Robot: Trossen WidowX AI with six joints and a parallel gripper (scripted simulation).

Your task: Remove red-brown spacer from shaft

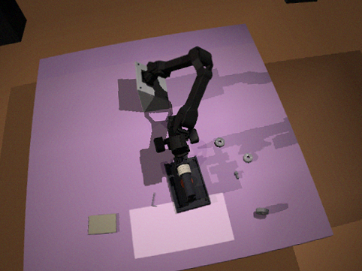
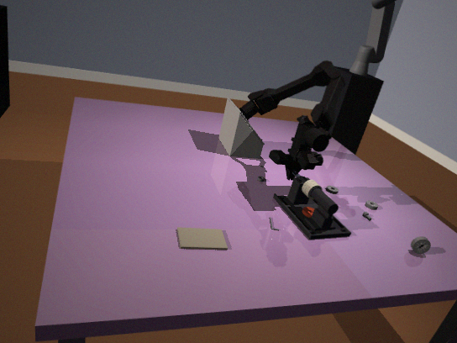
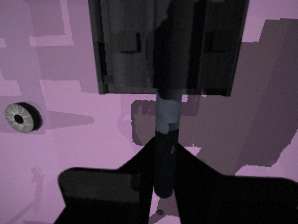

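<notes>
Now: the dark shaft 60 mm ahead of my gripper tip, 10 mm to the left of it and 30 mm above it. From my gripper tip the other things lie so: red-brown spacer 150 mm ahead, 20 mm to the left, 30 mm below; tan plate 280 mm ahead, 360 mm to the right, 40 mm below; white spacer 130 mm ahead, 20 mm to the left, 30 mm above.
</notes>
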